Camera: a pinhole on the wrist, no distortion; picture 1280 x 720 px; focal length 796.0 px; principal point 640.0 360.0 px. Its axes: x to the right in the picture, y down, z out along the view. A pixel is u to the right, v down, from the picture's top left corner.
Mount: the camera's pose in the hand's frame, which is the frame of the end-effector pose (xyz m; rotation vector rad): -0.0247 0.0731 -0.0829 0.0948 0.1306 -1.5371
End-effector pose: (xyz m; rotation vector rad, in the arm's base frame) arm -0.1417 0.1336 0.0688 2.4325 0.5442 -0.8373
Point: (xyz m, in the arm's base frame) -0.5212 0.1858 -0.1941
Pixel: 1222.8 200.0
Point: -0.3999 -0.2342 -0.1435
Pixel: 497.1 198.7
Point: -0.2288 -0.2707 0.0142
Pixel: 106.7 167.2
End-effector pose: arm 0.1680 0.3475 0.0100 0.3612 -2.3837 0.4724
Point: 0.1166 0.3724 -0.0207
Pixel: 686.4 584.2
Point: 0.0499 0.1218 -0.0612
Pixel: 1060.5 558.1
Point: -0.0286 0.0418 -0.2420
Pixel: 851.0 397.8
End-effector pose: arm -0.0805 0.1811 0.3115 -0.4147 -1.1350 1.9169
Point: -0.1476 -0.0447 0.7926
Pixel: 1084.8 250.2
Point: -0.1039 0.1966 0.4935
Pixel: outside the picture
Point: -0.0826 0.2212 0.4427
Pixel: outside the picture
